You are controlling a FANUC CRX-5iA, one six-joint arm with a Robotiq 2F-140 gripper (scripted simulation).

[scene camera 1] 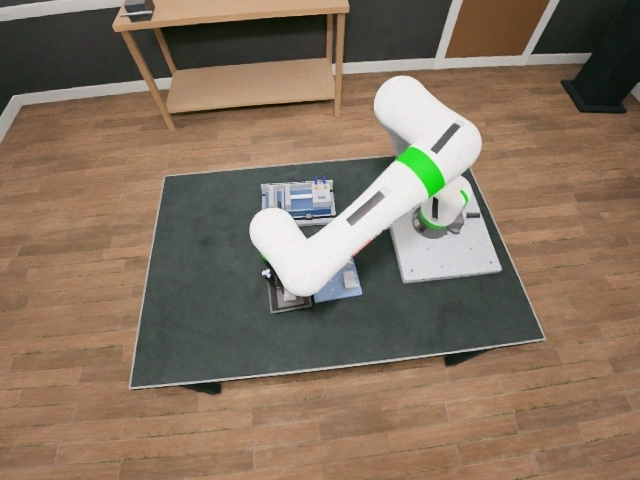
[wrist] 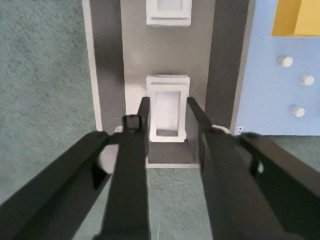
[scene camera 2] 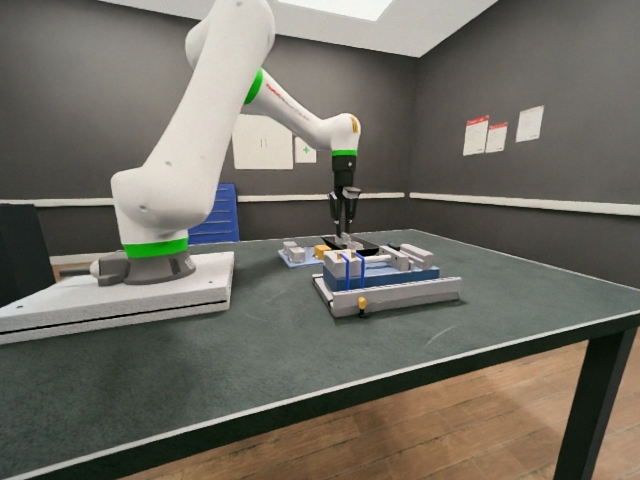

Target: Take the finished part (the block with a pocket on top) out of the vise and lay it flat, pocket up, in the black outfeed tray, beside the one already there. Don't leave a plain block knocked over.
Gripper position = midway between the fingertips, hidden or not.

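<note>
The gripper (scene camera 2: 342, 236), (wrist: 167, 111) is visible both to scene camera 2 and in the wrist view.
</note>
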